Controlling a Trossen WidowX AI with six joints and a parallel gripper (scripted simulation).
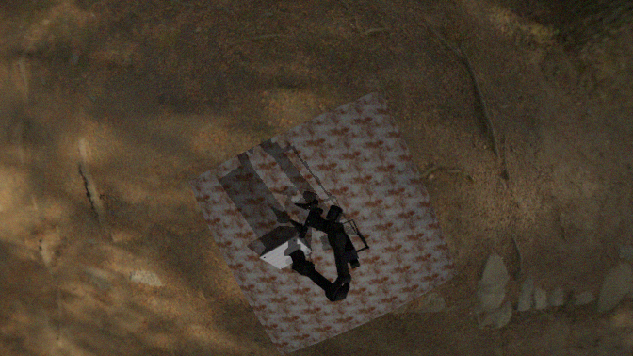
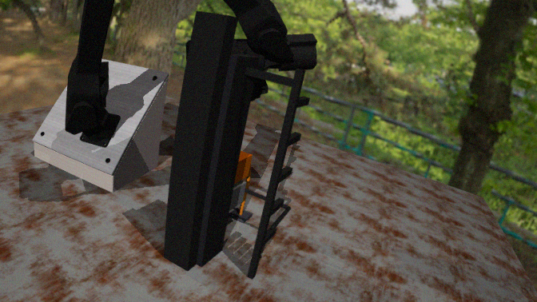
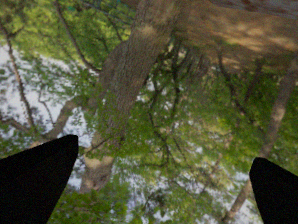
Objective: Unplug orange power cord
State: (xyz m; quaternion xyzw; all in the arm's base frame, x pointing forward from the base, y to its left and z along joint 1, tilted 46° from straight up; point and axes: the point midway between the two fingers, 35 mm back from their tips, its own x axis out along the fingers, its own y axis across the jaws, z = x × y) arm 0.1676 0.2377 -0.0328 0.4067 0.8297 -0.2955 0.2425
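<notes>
Right now the orange plug is 130 mm ahead of my gripper tip, 270 mm to the right of it and 130 mm below it.
</notes>
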